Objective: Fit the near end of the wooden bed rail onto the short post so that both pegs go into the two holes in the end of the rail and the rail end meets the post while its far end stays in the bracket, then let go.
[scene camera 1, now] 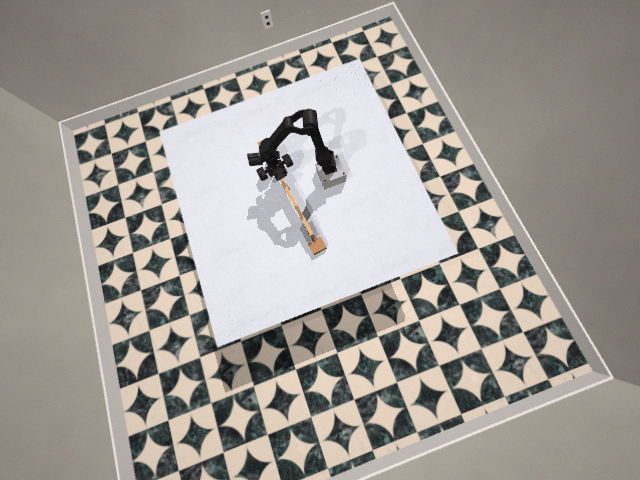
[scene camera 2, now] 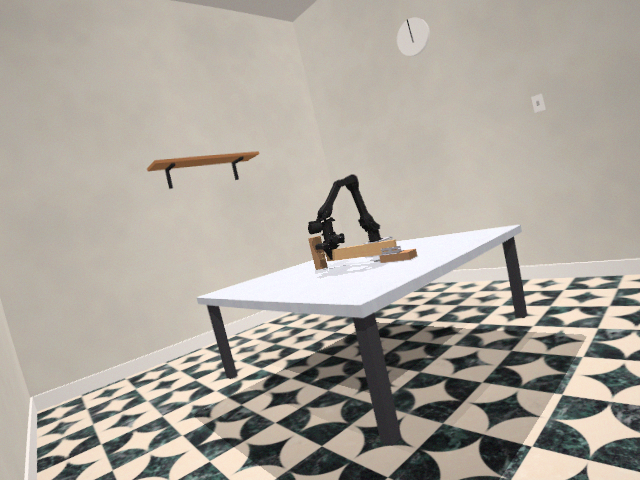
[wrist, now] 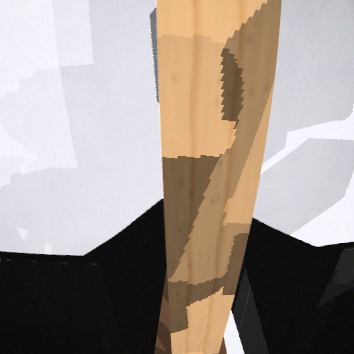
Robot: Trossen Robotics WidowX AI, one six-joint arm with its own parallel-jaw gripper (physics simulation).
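Note:
The wooden rail is a long, light, narrow board standing on edge. My gripper is shut on the rail close to its near end, with one finger on each side. The short brown post stands upright just beyond the gripper, slightly tilted in the picture. The rail's far end is at the grey metal bracket on an orange-brown block. The pegs, the holes and any gap between rail end and post are hidden by the gripper.
The white table carries all these things. The arm's grey base stands beside the rail. A thin grey strip shows along the rail's left edge in the wrist view. A wall shelf hangs far behind.

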